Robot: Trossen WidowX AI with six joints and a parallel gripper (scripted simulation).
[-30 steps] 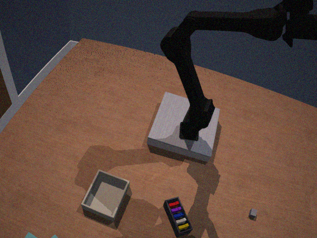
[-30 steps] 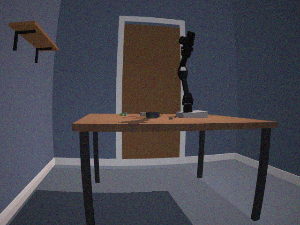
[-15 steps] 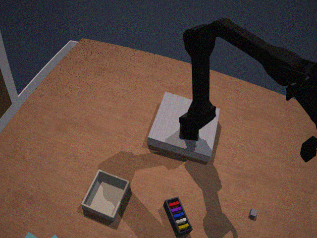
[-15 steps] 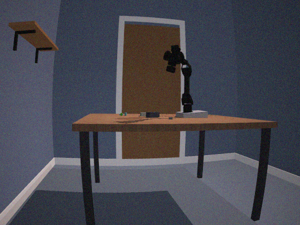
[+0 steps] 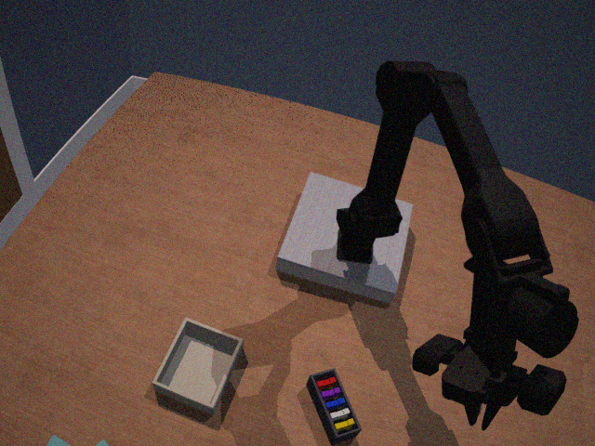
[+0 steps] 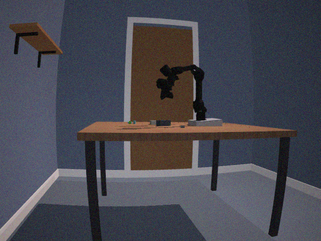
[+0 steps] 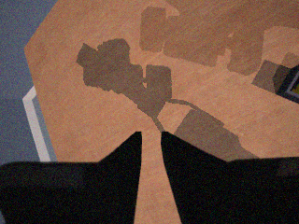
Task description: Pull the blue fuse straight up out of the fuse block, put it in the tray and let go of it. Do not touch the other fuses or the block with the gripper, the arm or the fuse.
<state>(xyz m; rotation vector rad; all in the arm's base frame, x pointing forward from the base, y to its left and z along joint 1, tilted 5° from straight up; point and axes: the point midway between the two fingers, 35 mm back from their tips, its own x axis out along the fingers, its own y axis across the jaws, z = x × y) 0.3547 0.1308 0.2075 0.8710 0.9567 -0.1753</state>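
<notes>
Now: gripper tip 16 cm to the left of the blue fuse, 16 cm above it and 8 cm past it. The rest, counted from my gripper tip: grey tray (37 cm to the right, 18 cm below, 12 cm behind); small grey cube (18 cm below, 12 cm behind, 9 cm to the left).
</notes>
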